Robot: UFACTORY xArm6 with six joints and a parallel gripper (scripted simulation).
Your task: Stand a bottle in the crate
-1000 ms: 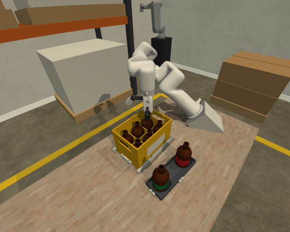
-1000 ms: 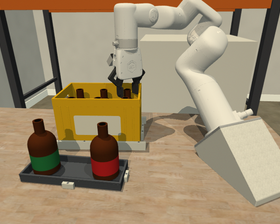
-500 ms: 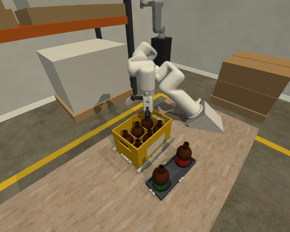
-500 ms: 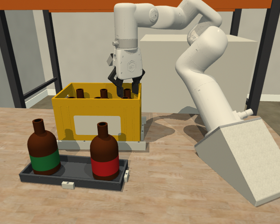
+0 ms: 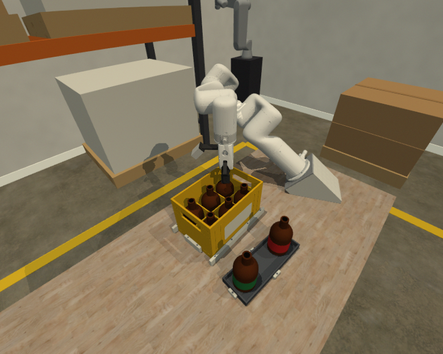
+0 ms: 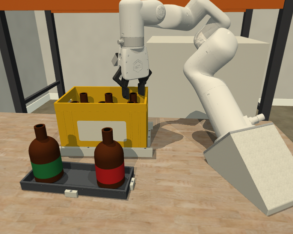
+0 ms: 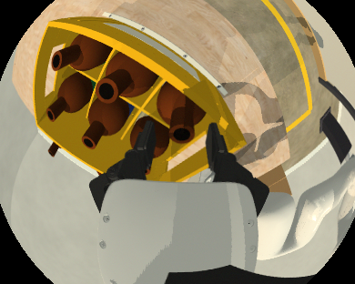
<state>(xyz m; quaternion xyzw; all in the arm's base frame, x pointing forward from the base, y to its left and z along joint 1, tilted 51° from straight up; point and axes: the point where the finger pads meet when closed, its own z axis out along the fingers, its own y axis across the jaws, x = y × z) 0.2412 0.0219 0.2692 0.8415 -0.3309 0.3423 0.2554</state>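
The yellow crate is 9 cm ahead of my hand, 4 cm to the left of it and 9 cm below it. From my hand the other things lie so: dark tray: 14 cm ahead, 26 cm to the left, 16 cm below.
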